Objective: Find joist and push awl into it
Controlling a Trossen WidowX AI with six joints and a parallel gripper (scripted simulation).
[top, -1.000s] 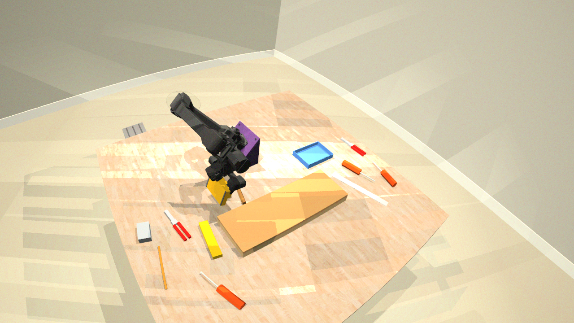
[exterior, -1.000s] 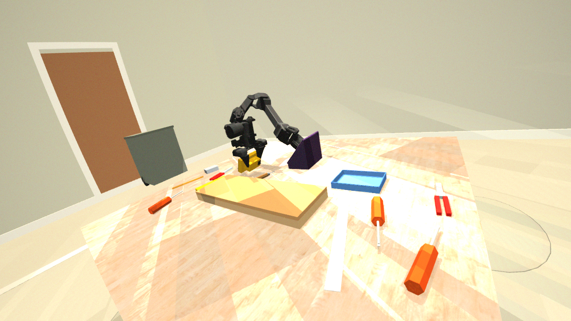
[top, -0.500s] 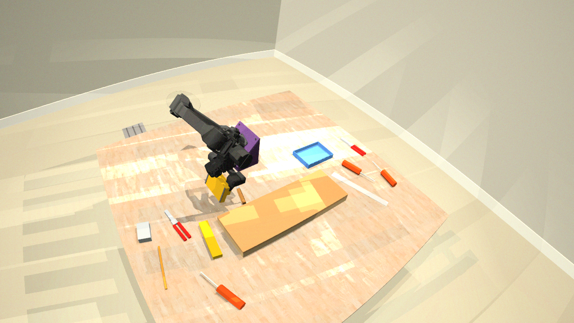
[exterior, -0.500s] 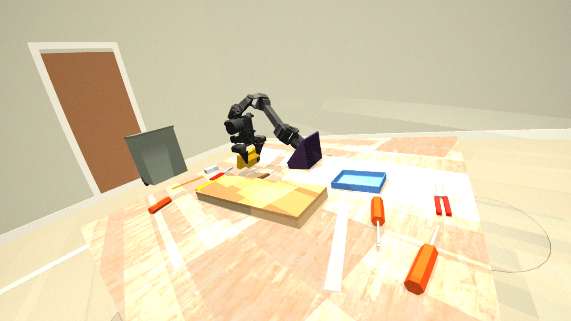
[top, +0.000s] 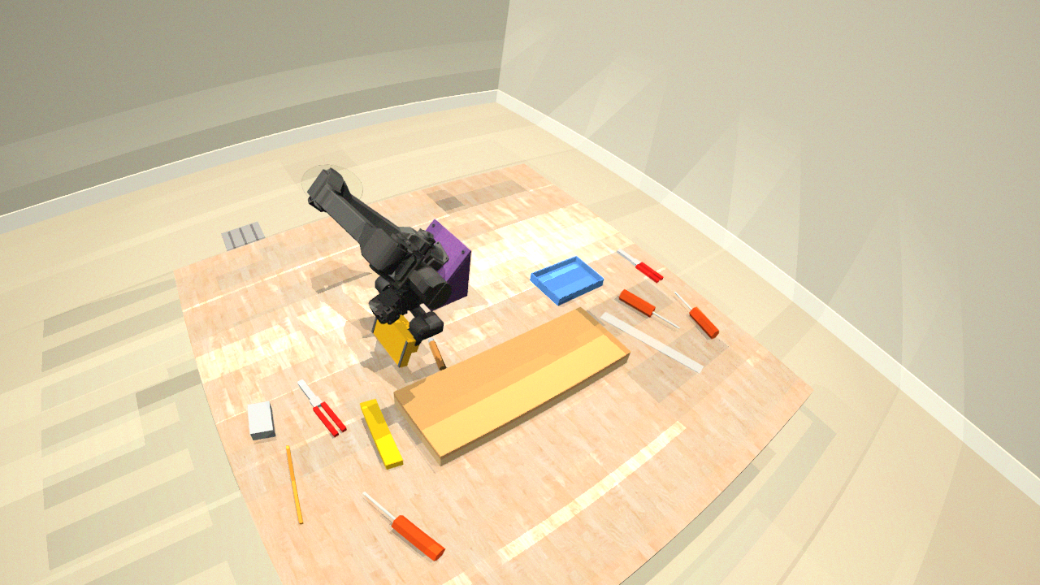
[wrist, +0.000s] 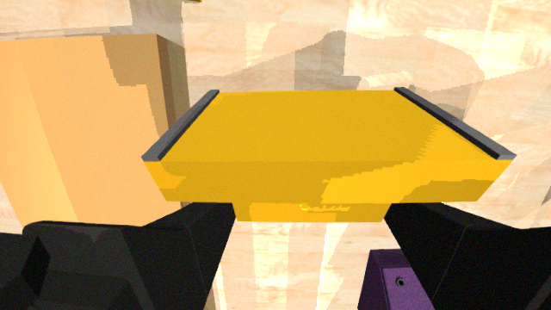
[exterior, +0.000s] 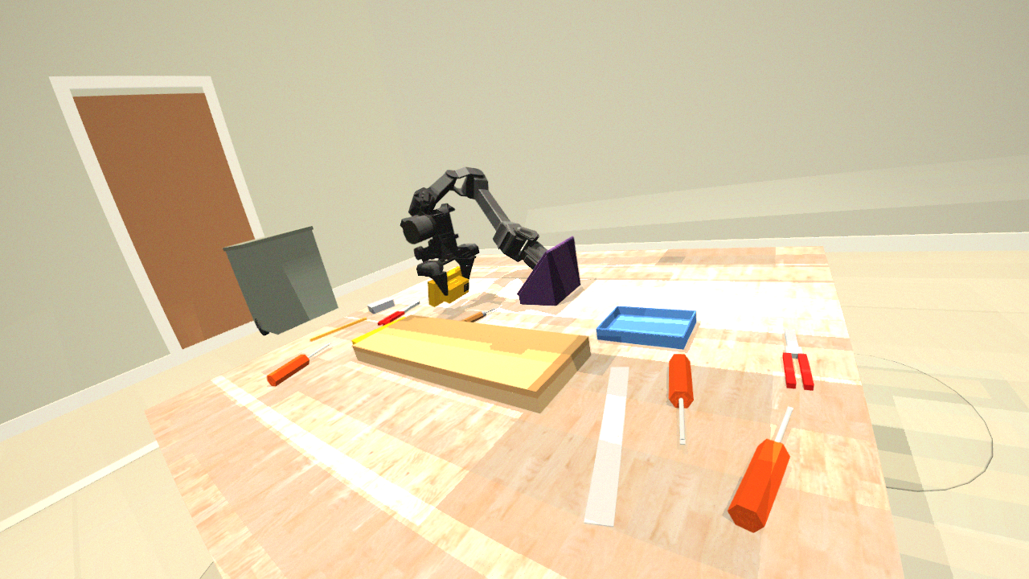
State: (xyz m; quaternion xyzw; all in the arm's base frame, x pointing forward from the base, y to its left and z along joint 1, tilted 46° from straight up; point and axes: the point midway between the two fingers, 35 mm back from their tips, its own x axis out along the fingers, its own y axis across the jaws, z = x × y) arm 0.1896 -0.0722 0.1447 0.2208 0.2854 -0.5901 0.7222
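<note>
The awl lies 70 mm to the left of my gripper tip and 70 mm below it. From my gripper tip the other things lie so: yellow level: 180 mm ahead, 140 mm to the right, 70 mm below; grey block: 60 mm ahead, 370 mm to the right, 70 mm below; yellow stud finder: 10 mm behind, 10 mm to the right.
</note>
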